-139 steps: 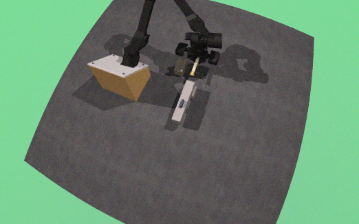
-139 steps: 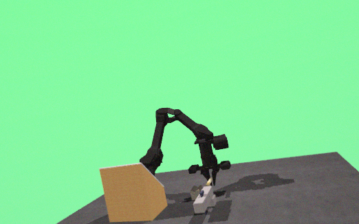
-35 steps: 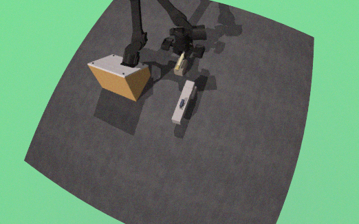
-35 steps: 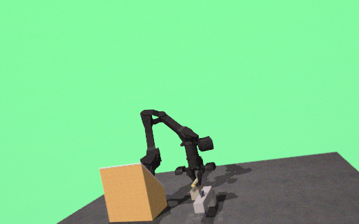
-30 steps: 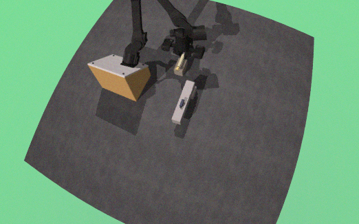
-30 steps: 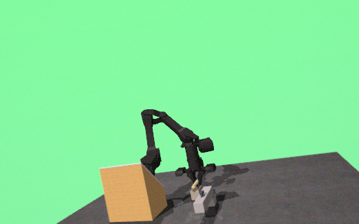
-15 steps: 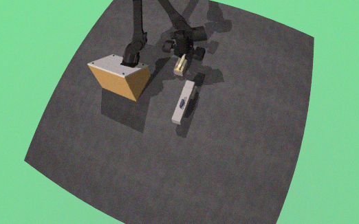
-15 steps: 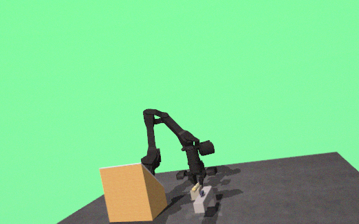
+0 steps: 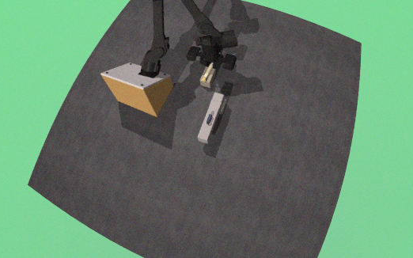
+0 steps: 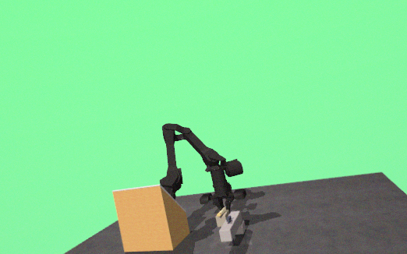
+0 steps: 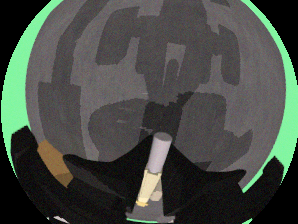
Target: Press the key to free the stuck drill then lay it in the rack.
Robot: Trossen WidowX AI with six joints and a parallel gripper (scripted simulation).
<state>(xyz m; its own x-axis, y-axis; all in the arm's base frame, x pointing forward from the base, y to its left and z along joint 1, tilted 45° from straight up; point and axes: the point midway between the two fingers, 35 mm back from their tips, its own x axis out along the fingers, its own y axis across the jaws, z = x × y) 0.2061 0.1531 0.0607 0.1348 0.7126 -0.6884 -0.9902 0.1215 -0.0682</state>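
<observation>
The drill is 40 mm to the right of my gripper tip and 40 mm above it. The rest, counted from my gripper tip: key (250 mm to the right, 70 mm ahead, 50 mm above); grey housing block (220 mm to the right, 70 mm ahead, 40 mm above).
</observation>
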